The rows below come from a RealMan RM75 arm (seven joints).
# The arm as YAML. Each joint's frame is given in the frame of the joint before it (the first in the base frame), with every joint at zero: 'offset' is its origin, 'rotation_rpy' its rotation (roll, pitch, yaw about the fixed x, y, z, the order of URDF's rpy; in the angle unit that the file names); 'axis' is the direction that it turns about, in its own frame. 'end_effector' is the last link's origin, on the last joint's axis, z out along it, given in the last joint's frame.
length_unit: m
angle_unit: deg
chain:
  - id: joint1
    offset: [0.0, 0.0, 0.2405]
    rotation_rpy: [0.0, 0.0, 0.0]
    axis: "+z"
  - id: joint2
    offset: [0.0, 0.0, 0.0]
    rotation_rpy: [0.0, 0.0, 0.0]
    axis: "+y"
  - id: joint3
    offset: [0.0, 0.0, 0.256]
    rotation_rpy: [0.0, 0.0, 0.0]
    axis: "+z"
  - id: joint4
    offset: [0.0, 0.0, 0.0]
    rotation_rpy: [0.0, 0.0, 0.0]
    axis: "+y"
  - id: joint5
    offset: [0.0, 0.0, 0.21]
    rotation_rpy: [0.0, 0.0, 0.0]
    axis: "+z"
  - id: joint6
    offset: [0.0, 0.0, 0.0]
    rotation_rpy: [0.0, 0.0, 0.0]
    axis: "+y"
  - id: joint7
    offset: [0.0, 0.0, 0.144]
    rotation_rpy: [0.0, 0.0, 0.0]
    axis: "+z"
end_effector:
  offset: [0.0, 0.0, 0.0]
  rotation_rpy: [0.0, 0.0, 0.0]
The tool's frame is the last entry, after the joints.
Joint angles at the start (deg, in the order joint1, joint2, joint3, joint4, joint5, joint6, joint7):
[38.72 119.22 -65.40 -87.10 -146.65 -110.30 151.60]
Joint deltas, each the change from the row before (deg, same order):
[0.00 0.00 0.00 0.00 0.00 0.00 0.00]
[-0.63 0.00 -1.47 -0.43 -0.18 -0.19 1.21]
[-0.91 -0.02 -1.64 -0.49 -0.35 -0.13 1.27]
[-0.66 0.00 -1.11 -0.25 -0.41 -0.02 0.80]
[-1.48 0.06 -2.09 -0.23 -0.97 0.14 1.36]
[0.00 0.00 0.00 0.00 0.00 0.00 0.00]
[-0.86 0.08 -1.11 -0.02 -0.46 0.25 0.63]
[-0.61 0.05 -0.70 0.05 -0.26 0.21 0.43]
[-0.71 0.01 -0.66 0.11 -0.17 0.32 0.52]
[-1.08 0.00 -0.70 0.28 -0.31 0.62 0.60]
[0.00 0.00 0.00 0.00 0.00 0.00 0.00]
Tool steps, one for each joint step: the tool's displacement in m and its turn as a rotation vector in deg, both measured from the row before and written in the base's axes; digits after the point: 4 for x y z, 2 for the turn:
[0.0000 0.0000 0.0000 0.00 0.00 0.00]
[0.0014 -0.0033 -0.0028 -0.39 -0.88 -0.82]
[0.0031 -0.0040 -0.0028 -0.31 -1.11 -1.04]
[0.0028 -0.0027 -0.0020 -0.16 -0.87 -0.77]
[0.0073 -0.0055 -0.0044 -0.29 -1.72 -1.70]
[0.0000 0.0000 0.0000 0.00 0.00 0.00]
[0.0042 -0.0030 -0.0028 -0.15 -0.78 -0.86]
[0.0031 -0.0020 -0.0019 -0.08 -0.45 -0.65]
[0.0037 -0.0021 -0.0018 0.04 -0.35 -0.83]
[0.0063 -0.0026 -0.0021 0.26 -0.43 -1.27]
[0.0000 0.0000 0.0000 0.00 0.00 0.00]

